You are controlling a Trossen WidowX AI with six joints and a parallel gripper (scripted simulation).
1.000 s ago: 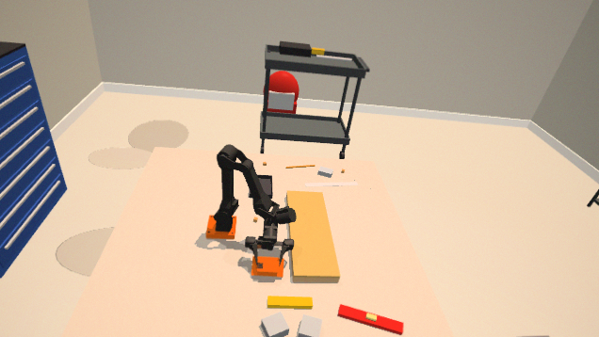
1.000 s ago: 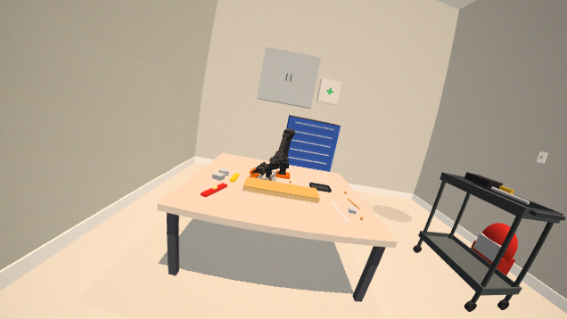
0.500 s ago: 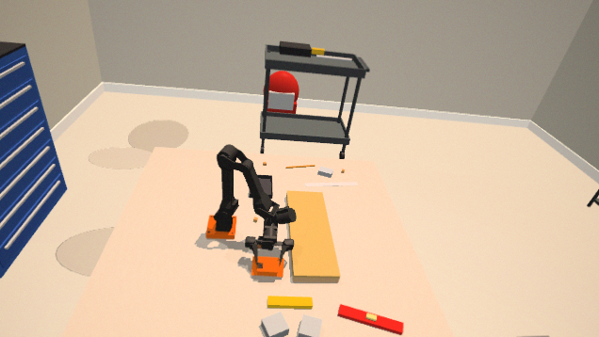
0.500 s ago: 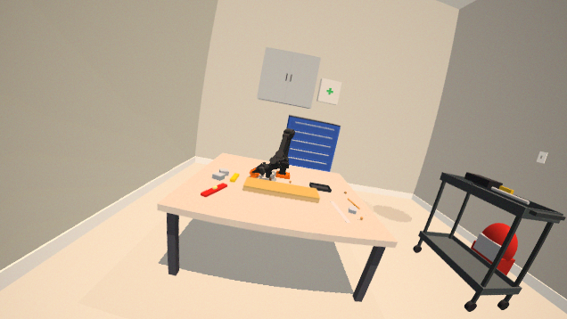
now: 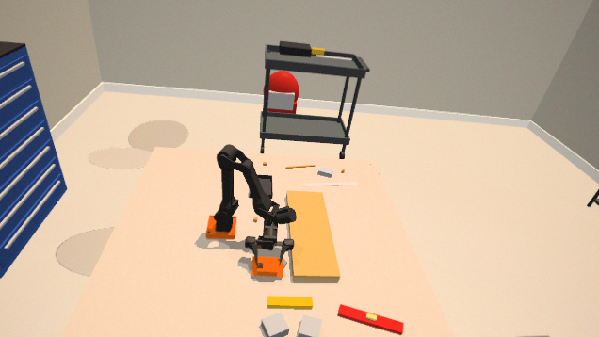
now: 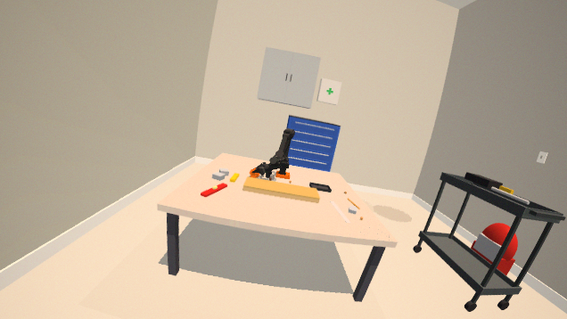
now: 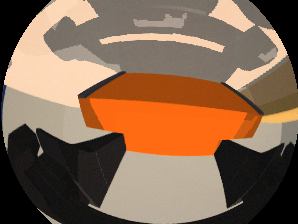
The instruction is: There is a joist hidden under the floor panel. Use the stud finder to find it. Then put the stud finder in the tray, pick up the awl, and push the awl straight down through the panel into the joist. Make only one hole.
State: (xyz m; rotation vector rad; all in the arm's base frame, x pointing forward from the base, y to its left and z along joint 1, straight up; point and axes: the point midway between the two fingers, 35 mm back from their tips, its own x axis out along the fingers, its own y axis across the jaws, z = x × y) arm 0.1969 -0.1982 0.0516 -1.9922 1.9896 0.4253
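Now: gripper tip 20 mm past the stud finder and 10 mm above it. Round my gripper tip: red level 370 mm ahead, 180 mm to the right, 50 mm below; yellow bar 90 mm ahead, 120 mm to the right, 50 mm below; awl 10 mm ahead, 150 mm to the left, 60 mm below.
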